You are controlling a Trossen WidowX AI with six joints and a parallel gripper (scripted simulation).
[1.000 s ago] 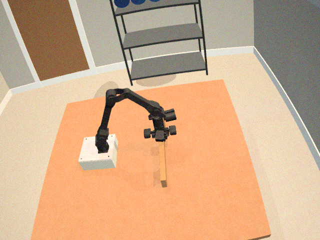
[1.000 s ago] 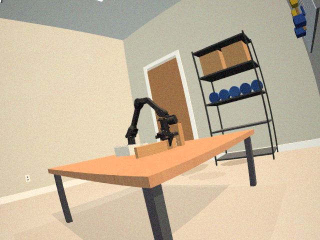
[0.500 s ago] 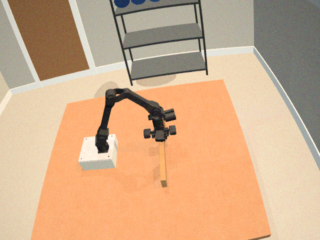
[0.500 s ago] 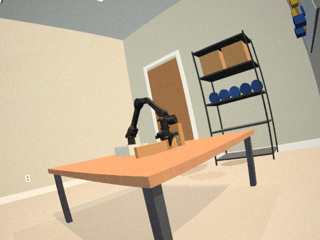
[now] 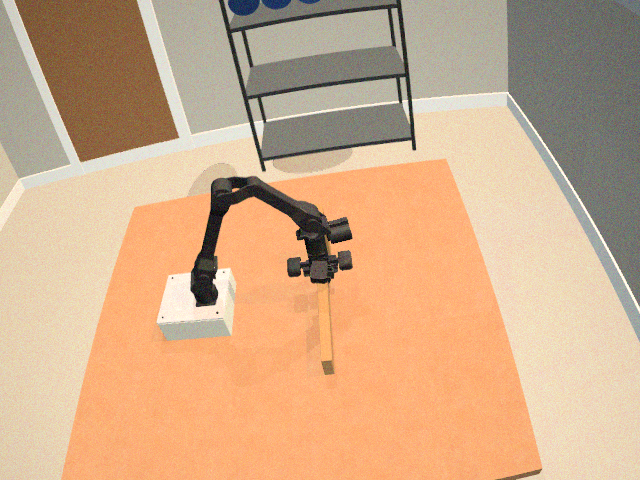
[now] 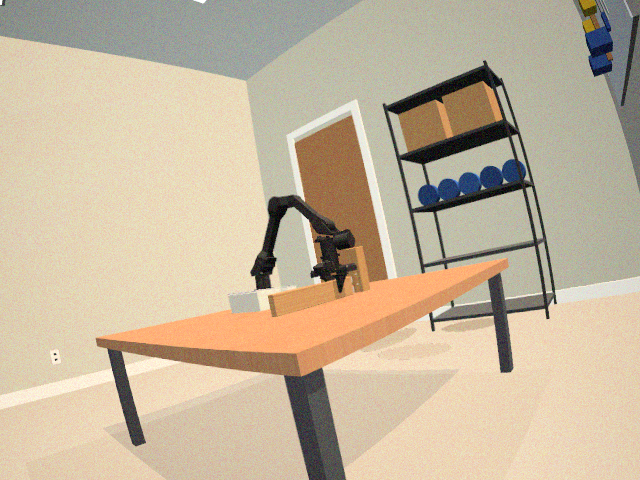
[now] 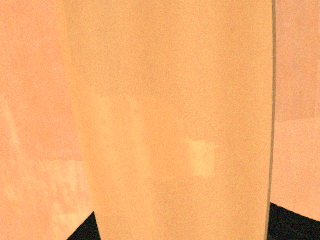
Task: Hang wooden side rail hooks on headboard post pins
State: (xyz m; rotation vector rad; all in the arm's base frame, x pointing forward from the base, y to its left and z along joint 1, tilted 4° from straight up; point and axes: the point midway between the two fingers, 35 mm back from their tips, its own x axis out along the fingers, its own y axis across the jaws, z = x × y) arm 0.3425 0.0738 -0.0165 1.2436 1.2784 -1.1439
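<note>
My gripper tip is now 15 cm to the right of the wooden headboard post and 7 cm below it.
</note>
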